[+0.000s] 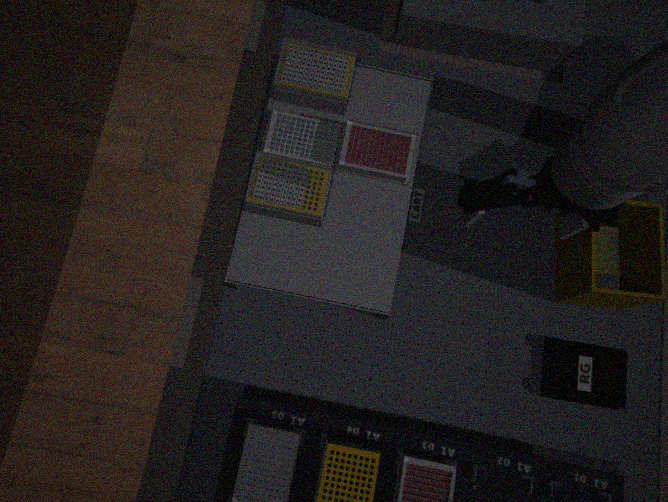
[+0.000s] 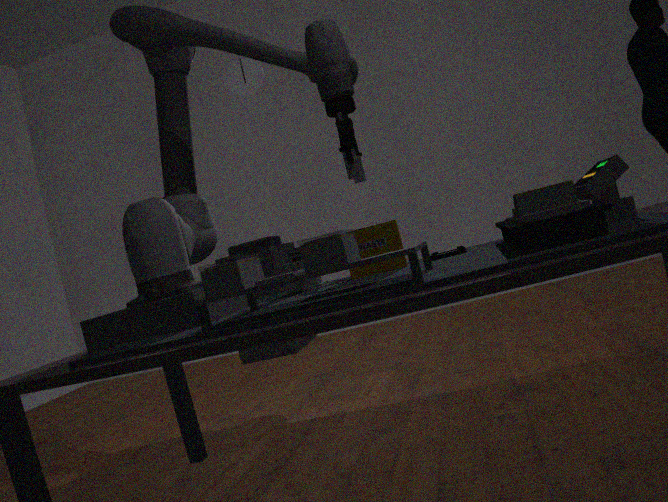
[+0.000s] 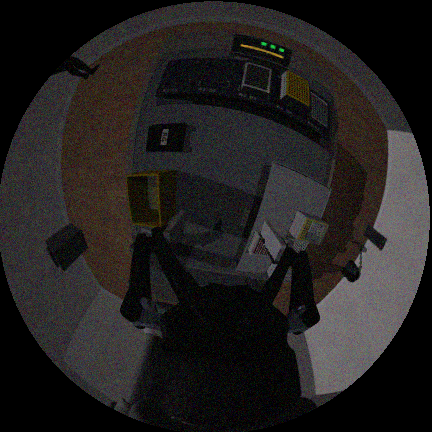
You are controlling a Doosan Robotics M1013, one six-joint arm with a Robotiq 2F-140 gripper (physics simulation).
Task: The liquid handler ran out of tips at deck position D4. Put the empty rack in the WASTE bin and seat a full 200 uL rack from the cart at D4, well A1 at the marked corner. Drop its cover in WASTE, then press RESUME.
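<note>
My gripper is open and empty, high above the bench between the cart and the yellow WASTE bin. An empty yellow rack sits at D4. On the cart, a yellow-edged rack looks full of pale tips; whether a clear cover is on it is too dark to tell. Another yellow rack has empty columns at one side. The control panel shows green and amber lights; its RESUME label is unreadable.
A pale rack with a sparser side and a red-filled rack also stand on the cart. D5 holds a grey rack and D3 a red-filled rack. A black RG box stands near the bin.
</note>
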